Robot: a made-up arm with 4 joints. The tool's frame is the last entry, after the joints. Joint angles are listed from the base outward.
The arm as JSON. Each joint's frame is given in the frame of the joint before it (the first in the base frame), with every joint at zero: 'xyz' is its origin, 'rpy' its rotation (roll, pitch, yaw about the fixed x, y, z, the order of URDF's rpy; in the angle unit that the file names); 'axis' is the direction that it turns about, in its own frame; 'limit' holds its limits. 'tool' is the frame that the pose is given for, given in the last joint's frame.
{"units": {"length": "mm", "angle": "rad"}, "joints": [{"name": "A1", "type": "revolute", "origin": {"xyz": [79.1, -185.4, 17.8], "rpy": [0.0, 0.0, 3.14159]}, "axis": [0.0, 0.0, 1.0], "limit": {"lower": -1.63, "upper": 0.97}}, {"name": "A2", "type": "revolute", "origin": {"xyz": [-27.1, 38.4, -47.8], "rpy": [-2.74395, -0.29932, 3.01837]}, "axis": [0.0, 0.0, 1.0], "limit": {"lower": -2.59, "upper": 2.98}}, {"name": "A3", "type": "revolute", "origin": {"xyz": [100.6, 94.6, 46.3], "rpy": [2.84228, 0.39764, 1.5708]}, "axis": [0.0, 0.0, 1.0], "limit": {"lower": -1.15, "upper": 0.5}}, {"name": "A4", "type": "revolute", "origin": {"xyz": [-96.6, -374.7, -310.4], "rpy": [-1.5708, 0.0, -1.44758]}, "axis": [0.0, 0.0, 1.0], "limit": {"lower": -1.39, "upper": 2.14}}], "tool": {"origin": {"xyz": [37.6, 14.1, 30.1], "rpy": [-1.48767, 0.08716, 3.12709]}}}
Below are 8 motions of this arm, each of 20 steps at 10 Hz.
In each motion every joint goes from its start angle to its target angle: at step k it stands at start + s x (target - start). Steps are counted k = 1, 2, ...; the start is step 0. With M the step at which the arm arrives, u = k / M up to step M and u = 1 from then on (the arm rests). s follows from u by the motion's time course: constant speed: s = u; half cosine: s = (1 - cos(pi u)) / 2; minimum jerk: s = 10 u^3 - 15 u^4 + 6 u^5.
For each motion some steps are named. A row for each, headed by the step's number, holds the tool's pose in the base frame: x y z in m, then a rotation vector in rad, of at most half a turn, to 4 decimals.
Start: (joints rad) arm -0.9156 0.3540 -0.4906 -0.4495
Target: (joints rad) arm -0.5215 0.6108 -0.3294 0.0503
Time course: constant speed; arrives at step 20
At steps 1, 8, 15, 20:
1: 0.2014 0.0747 -0.3321 0.6059 0.3488 -1.5789
8: 0.1670 0.1019 -0.3246 0.4732 0.2718 -1.4841
15: 0.1288 0.1235 -0.3167 0.3554 0.1836 -1.3827
20: 0.0998 0.1352 -0.3107 0.2803 0.1143 -1.3072

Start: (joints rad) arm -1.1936 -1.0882 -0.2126 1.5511
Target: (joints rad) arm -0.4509 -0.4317 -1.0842 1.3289
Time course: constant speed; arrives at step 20
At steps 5, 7, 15, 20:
5: -0.0235 -0.2157 -0.4786 -0.7692 -1.5948 -0.0913
7: 0.0069 -0.1864 -0.4829 -0.7838 -1.5798 -0.1918
15: 0.1255 -0.0779 -0.4755 -0.8171 -1.4543 -0.5831
20: 0.1948 -0.0230 -0.4587 -0.8290 -1.3284 -0.8081

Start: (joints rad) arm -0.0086 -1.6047 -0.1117 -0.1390
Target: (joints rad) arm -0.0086 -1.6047 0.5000 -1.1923
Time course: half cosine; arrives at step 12
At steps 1, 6, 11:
1: 0.2653 -0.4928 -0.3706 -0.5377 -0.3565 1.3478
6: 0.3410 -0.5309 -0.2811 -0.9983 0.0943 1.3510
11: 0.4205 -0.5248 -0.1927 -1.5258 0.4455 1.1950

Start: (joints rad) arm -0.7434 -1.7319 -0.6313 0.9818
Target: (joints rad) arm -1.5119 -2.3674 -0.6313 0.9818
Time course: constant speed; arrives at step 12
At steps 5, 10, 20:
5: 0.0436 -0.4316 -0.4544 -0.5472 -1.3505 0.6252
10: -0.0078 -0.4676 -0.4265 -0.6768 -1.2450 0.6443
20: -0.0320 -0.4769 -0.4142 -0.7194 -1.1937 0.6502

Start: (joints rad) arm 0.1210 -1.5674 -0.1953 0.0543
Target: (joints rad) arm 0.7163 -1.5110 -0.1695 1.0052
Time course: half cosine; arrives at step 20
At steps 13, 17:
13: 0.3606 -0.3299 -0.4156 0.3704 -1.1898 1.9308
17: 0.3741 -0.2868 -0.4169 0.6617 -1.3332 2.0284

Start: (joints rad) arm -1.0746 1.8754 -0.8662 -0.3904
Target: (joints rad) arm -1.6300 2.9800 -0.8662 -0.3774
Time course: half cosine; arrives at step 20
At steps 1, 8, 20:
1: 0.4277 -0.3825 -0.2666 -1.2149 -0.3839 2.2227
8: 0.3191 -0.5048 -0.2852 -1.1341 -0.2412 1.6852
20: 0.0328 -0.5449 -0.3539 -0.9558 -0.0250 0.6395

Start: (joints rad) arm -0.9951 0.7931 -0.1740 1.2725
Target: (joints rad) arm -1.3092 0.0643 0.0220 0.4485
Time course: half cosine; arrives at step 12
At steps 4, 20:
4: 0.1915 0.0966 -0.3408 -0.5777 -0.6757 -1.5731
20: 0.0170 0.0669 -0.4085 -0.2010 -0.3964 -1.2248

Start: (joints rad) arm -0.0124 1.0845 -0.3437 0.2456
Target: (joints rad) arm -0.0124 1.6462 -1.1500 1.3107
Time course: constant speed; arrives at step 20
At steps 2, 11, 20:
2: 0.1113 0.1897 -0.2472 0.1188 0.1509 -1.3645
11: 0.2955 0.1278 -0.2927 -0.4685 0.1082 -1.7841
20: 0.3778 -0.0044 -0.3790 -1.2007 0.3357 -1.8759

